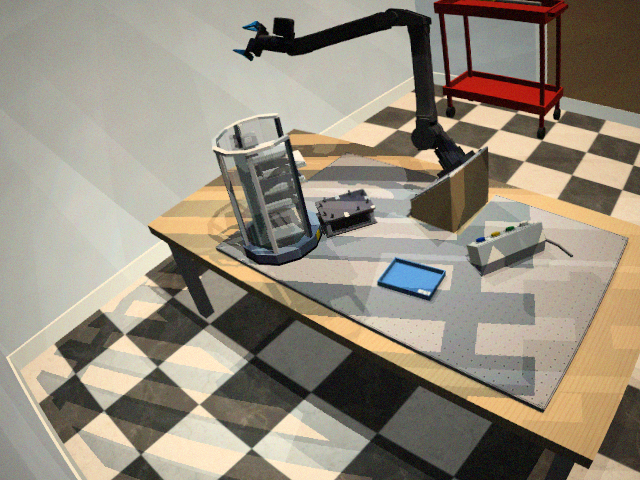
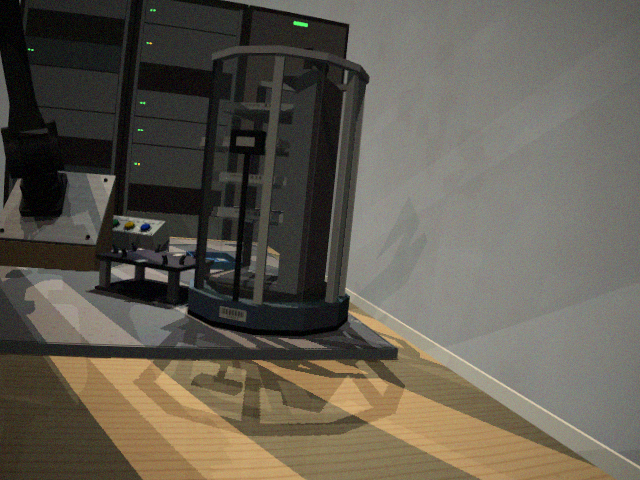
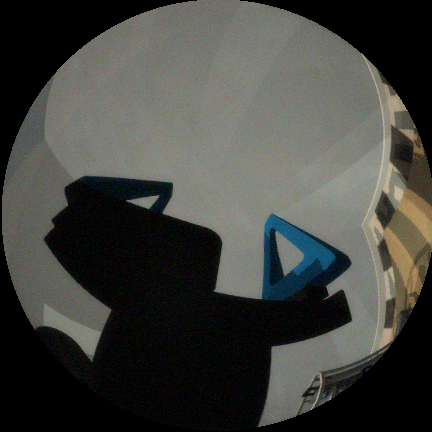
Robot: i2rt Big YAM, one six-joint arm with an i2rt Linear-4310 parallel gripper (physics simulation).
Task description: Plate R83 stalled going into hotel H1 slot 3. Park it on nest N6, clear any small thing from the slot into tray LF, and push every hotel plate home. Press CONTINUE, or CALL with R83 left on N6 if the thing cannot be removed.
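Places are measured from the arm's base along level axes (x back, y left, z down), in metres.
Pixels of known places: gripper, between the fingertips: (image 1: 238,39) (image 3: 220,203); arm's base, origin of its link: (image 1: 457,166) (image 2: 44,196).
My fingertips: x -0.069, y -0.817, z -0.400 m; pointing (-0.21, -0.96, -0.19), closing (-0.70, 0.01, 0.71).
Ahead of a thing's pixels: the offset from my fingertips to its middle. "*": to the spot under its first point. Level surfaces: height alone.
My gripper (image 1: 242,38) (image 3: 220,203) is open and empty, its blue fingers high above and behind the hotel carousel. The carousel (image 1: 281,254) (image 2: 273,317) has a blue base, pale posts and clear panels. Pale plates lie stacked inside. One plate @(* dx -0.271, dy +0.494, dz +0.272 m) (image 1: 299,158) juts past a post on the side facing the arm. Plate labels, slot numbers and any small thing in a slot cannot be made out. A dark raised stand with pegs, seemingly the nest @(dx -0.180, dy +0.546, dz +0.498 m) (image 1: 347,206) (image 2: 149,258), stands beside the carousel with no plate on it. A blue tray @(dx -0.315, dy +0.880, dz +0.527 m) (image 1: 412,277) shows no object inside.
A pale button box @(dx -0.095, dy +1.063, dz +0.494 m) (image 1: 506,250) (image 2: 138,237) with blue, yellow and green buttons stands to the right. The arm rises from a slanted mount (image 1: 436,209) behind the mat @(dz +0.535 m) (image 1: 491,341). A red cart (image 1: 491,12) stands beyond the table. A wall is behind the carousel.
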